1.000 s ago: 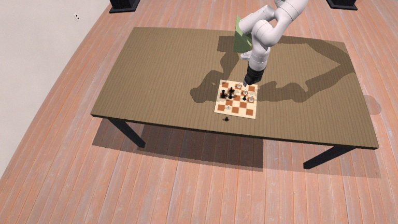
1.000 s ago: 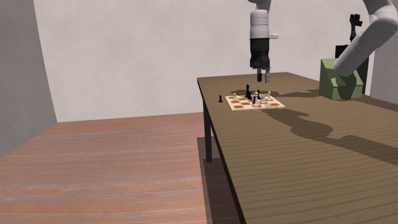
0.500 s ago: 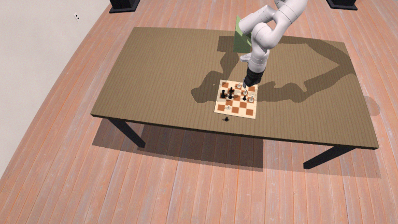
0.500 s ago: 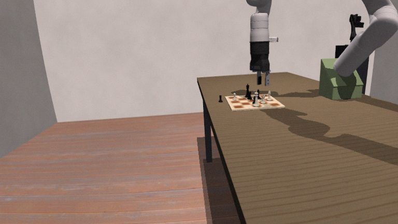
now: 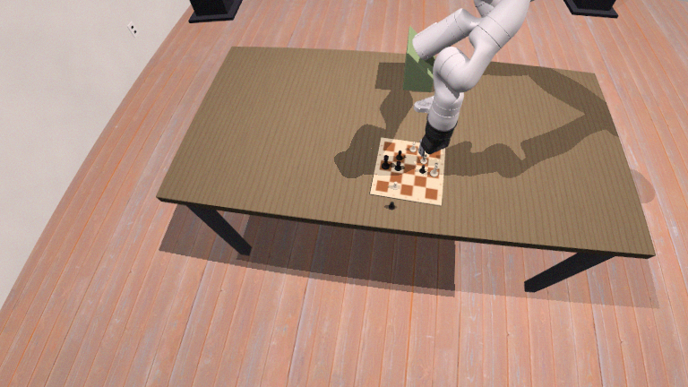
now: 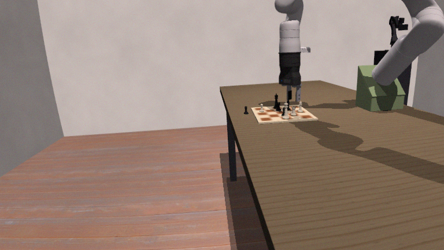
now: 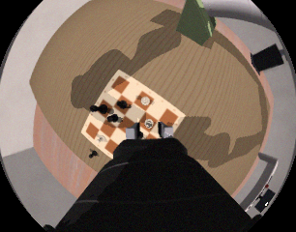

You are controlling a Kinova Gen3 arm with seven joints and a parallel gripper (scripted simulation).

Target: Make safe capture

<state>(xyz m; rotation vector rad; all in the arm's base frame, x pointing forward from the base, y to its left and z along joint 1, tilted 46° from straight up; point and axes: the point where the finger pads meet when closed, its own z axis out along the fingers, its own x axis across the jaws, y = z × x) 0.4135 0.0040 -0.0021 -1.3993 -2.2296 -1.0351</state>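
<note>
Right now my hand is 4 cm short of the tall white piece, 4 cm above it and 3 cm to the right of it. Also, from my hand: chessboard: 8 cm below, 5 cm to the right, 3 cm ahead; then white pawn: 10 cm ahead, 9 cm to the right, 6 cm below.
</note>
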